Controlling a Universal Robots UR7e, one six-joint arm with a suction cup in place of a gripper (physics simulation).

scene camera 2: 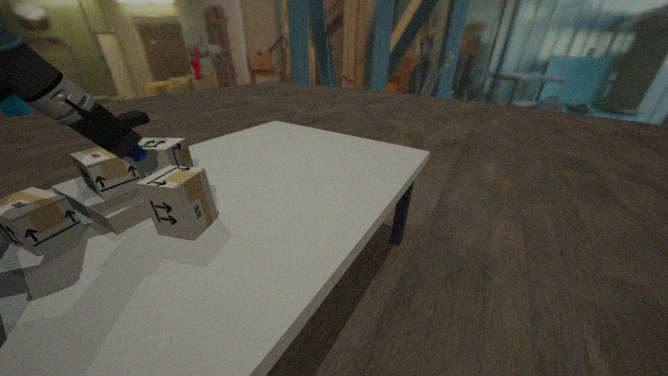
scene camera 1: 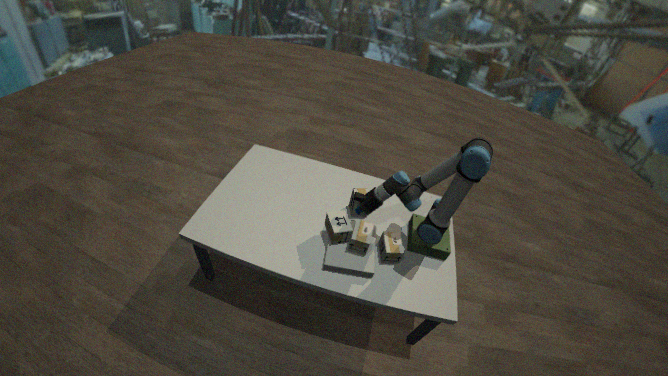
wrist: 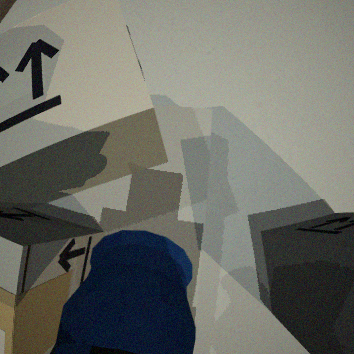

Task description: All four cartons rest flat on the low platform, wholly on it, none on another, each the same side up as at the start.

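A carton with arrows on top stands at the platform's back left corner; I cannot tell if it is wholly on. A taped carton stands on the low platform beside it. A third carton stands off the platform on the table's far side, a fourth between platform and arm base. My suction cup is tilted over the gap among the first three, with no carton visibly attached.
The white table carries everything. The green base block of the arm stands at its right end in scene camera 1. The cartons beside the cup are close on both sides in the wrist view.
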